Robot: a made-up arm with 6 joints. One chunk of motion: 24 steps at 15 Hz.
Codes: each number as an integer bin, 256 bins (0 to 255) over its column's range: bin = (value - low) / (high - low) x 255, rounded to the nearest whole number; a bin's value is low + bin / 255 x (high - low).
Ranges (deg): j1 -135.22..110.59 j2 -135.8..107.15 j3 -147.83..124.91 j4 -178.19..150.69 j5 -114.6..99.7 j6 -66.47..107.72
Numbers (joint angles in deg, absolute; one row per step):
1: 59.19 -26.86 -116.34 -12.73 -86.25 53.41
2: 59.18 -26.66 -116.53 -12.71 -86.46 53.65
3: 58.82 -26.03 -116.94 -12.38 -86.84 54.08
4: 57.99 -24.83 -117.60 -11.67 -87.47 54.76
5: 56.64 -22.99 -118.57 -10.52 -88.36 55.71
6: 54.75 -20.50 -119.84 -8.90 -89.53 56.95
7: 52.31 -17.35 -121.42 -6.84 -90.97 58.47
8: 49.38 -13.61 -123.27 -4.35 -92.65 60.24
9: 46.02 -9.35 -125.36 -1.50 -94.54 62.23
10: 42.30 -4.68 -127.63 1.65 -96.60 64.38
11: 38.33 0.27 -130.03 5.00 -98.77 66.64
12: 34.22 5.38 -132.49 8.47 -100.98 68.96
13: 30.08 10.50 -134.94 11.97 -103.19 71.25
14: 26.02 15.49 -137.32 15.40 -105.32 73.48
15: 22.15 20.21 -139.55 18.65 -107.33 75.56
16: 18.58 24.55 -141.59 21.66 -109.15 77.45
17: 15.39 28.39 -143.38 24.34 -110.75 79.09
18: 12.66 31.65 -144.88 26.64 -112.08 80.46
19: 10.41 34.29 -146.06 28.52 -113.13 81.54
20: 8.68 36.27 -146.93 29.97 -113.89 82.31
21: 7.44 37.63 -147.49 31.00 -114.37 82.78
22: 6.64 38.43 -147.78 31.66 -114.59 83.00
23: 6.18 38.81 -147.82 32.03 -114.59 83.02
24: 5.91 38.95 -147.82 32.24 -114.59 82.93
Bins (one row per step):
1: 202 114 29 128 34 175
2: 202 115 29 128 33 176
3: 201 115 29 129 33 176
4: 200 116 28 129 32 177
5: 199 118 27 130 31 179
6: 197 121 26 131 30 181
7: 195 124 25 133 28 183
8: 192 128 23 135 26 185
9: 188 133 21 137 24 188
10: 184 138 19 139 21 192
11: 180 143 17 142 19 195
12: 176 148 14 145 16 198
13: 171 154 12 147 14 202
14: 167 159 10 150 11 205
15: 163 164 8 153 9 208
16: 160 168 6 155 6 211
17: 156 172 4 157 5 213
18: 153 176 3 159 3 215
19: 151 179 2 160 2 217
20: 149 181 1 161 1 218
21: 148 182 0 162 0 218
22: 147 183 0 163 0 219
23: 147 183 0 163 0 219
24: 146 183 0 163 0 219

